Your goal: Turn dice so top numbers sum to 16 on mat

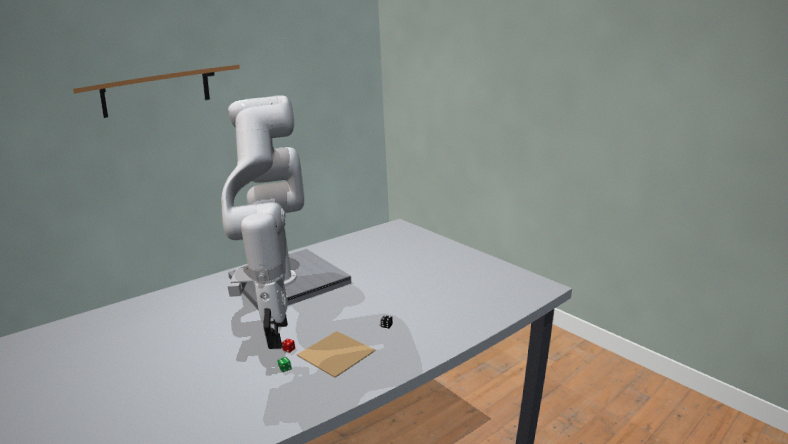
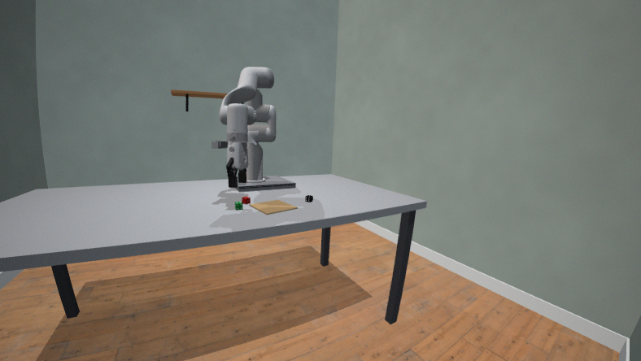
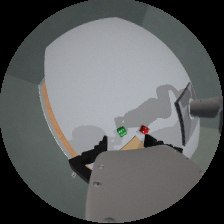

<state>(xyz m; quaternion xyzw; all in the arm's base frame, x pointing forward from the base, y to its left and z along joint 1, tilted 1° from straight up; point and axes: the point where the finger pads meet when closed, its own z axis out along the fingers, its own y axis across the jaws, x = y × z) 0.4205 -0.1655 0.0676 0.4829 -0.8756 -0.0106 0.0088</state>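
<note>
Now: hand 9 cm above the green die. The rest, counted from my hand: black die: 31 cm to the left, 9 cm below, 1 cm behind; then tan mat: 13 cm to the left, 10 cm below, 2 cm ahead; then red die: 9 cm below, 7 cm behind, 4 cm to the left.
</note>
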